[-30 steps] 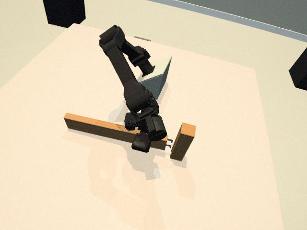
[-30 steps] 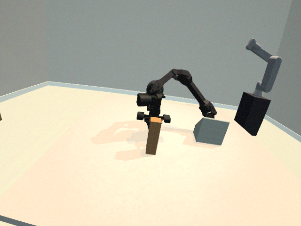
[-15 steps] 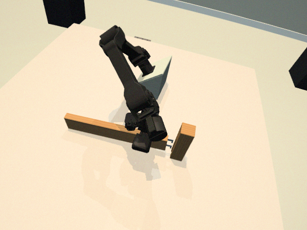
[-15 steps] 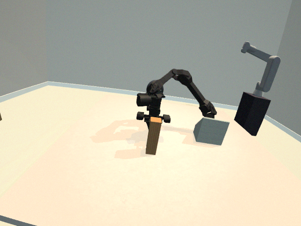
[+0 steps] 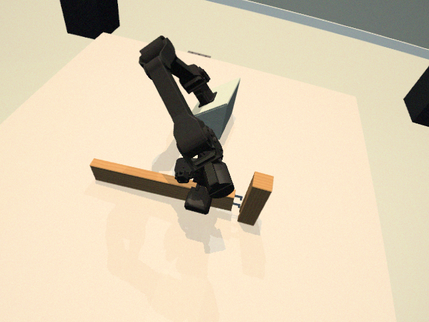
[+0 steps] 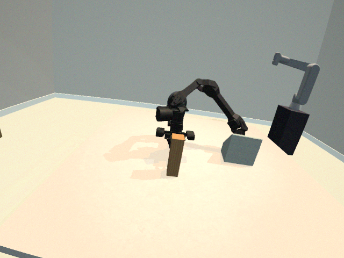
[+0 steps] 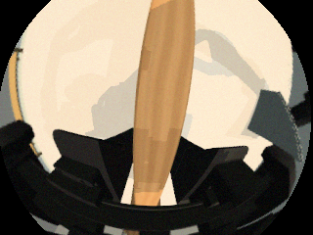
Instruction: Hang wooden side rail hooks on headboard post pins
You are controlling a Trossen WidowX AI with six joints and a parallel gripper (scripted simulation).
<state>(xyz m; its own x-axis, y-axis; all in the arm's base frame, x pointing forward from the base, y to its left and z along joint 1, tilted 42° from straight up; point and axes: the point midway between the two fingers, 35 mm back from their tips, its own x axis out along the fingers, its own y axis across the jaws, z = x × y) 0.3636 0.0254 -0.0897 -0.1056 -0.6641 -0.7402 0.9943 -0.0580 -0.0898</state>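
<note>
Right now my gripper tip is 14 cm to the right of the headboard post and 4 cm below it.
</note>
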